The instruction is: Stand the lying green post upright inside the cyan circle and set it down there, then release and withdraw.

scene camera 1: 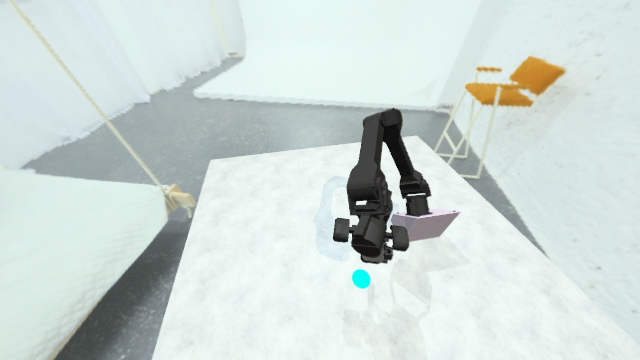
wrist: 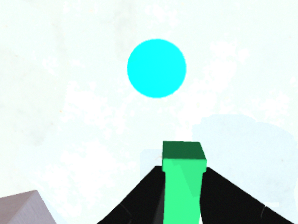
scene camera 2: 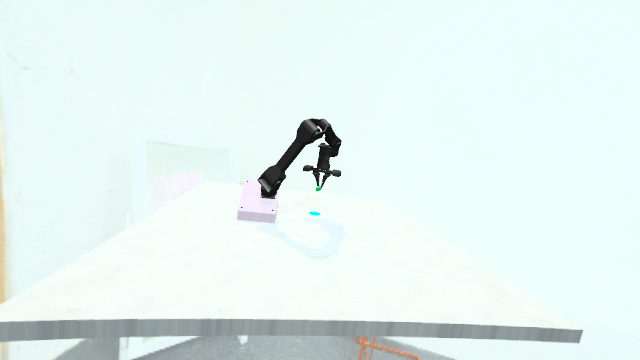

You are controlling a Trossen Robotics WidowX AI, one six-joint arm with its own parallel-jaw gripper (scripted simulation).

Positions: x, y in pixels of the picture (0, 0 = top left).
Labels:
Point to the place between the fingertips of my gripper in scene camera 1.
At 364, 248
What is my gripper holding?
A green post.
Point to a cyan circle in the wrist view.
At 156, 68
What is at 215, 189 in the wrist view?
My gripper.

